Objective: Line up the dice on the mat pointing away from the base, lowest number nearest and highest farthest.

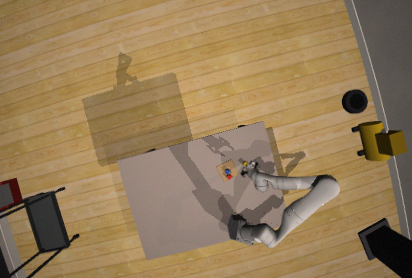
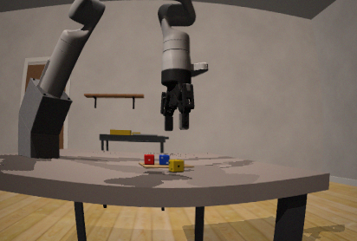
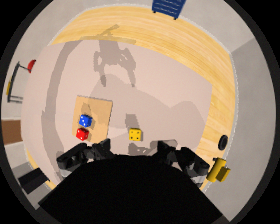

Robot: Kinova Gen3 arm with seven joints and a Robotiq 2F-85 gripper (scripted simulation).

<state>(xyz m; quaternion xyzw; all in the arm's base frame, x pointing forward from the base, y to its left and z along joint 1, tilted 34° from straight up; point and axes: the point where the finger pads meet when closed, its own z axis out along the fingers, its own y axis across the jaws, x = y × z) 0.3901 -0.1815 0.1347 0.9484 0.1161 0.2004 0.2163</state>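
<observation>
Now: the yellow die 90 mm below my hand. Also, from my hand: red die (160 mm to the left, 90 mm below, 40 mm behind); then tan mat (150 mm to the left, 110 mm below, 10 mm ahead); then blue die (150 mm to the left, 90 mm below, 10 mm ahead).
</observation>
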